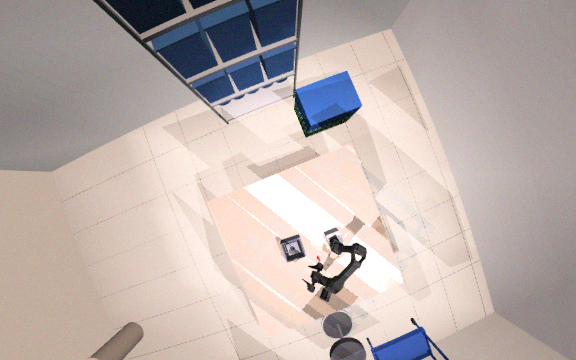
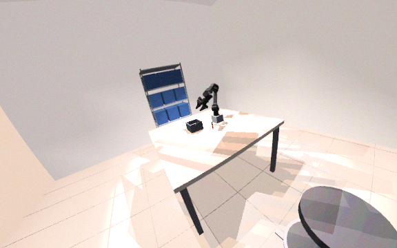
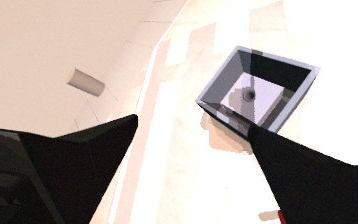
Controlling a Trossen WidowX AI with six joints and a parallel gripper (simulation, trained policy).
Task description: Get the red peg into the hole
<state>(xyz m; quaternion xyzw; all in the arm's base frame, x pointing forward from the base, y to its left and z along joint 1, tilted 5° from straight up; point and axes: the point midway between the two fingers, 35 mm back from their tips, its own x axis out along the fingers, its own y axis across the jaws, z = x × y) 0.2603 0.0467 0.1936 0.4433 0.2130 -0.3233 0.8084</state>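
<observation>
Now: gripper tip 220 mm above the red peg, 120 mm past it and 60 mm to the right of it. From my gripper tip the other things lie so: dark box 230 mm below, 110 mm to the right, 30 mm ahead.
</observation>
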